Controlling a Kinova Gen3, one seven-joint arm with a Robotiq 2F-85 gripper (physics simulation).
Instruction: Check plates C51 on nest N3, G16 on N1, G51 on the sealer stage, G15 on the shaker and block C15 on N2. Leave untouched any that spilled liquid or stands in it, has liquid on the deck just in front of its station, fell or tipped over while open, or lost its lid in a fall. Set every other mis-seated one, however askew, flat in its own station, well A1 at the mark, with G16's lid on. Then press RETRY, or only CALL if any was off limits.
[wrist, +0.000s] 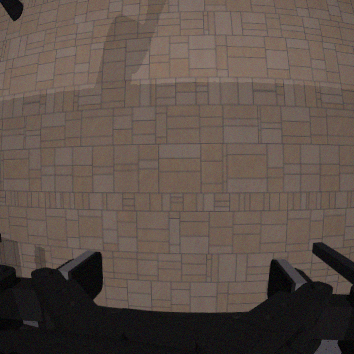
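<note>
My gripper (184, 275) is open, its two dark fingers wide apart at the bottom of the wrist view, with tiled floor showing between them. The plates C51, G16, G51 and G15, the block C15, the nests, the sealer stage, the shaker and the RETRY and CALL buttons do not show in this view, so their seating and any liquid cannot be told.
A tiled floor (180, 167) of tan stone pattern lies below. A shadow (120, 50) falls across it at the upper left. A small dark object (12, 9) shows at the top left corner. A dark bar (332, 261) shows at the right edge, beside the right finger.
</note>
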